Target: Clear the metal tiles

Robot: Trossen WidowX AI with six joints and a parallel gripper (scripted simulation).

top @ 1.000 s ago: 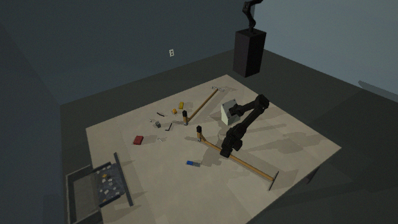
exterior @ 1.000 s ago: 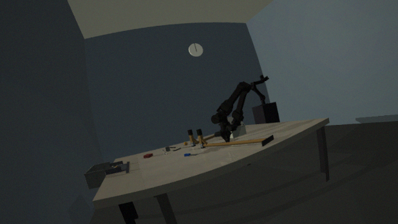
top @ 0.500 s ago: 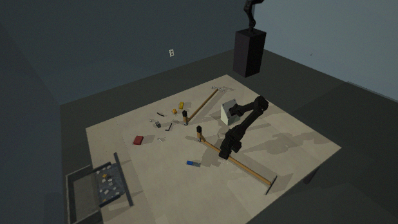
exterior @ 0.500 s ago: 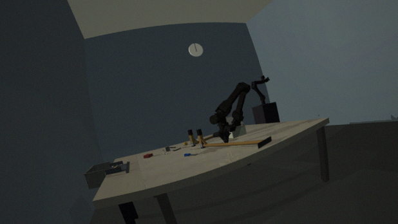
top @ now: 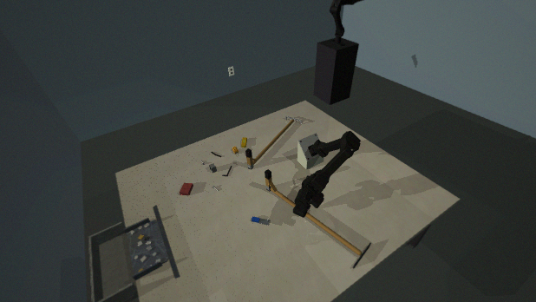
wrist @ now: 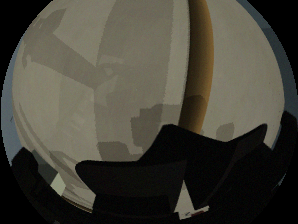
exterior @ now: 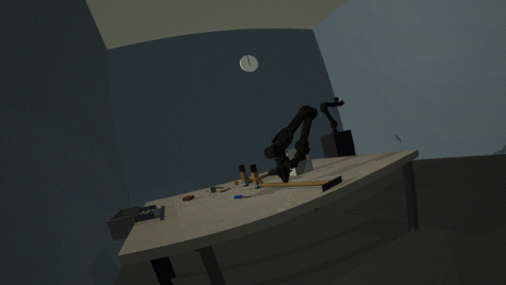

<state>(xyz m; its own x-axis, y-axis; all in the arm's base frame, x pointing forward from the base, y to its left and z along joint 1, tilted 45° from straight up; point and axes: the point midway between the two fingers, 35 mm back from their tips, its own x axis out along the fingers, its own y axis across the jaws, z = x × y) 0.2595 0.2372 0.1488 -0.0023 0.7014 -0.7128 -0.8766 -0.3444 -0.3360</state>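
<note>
The long scraper is 10 mm ahead of my gripper tip, 40 mm to the left of it and 50 mm above it. The rest, counted from my gripper tip: black hex key 240 mm ahead, 490 mm to the right, 10 mm below; grey piece 300 mm ahead, 560 mm to the right, 10 mm above; blue piece 230 mm ahead, 80 mm to the right, 10 mm below.
</note>
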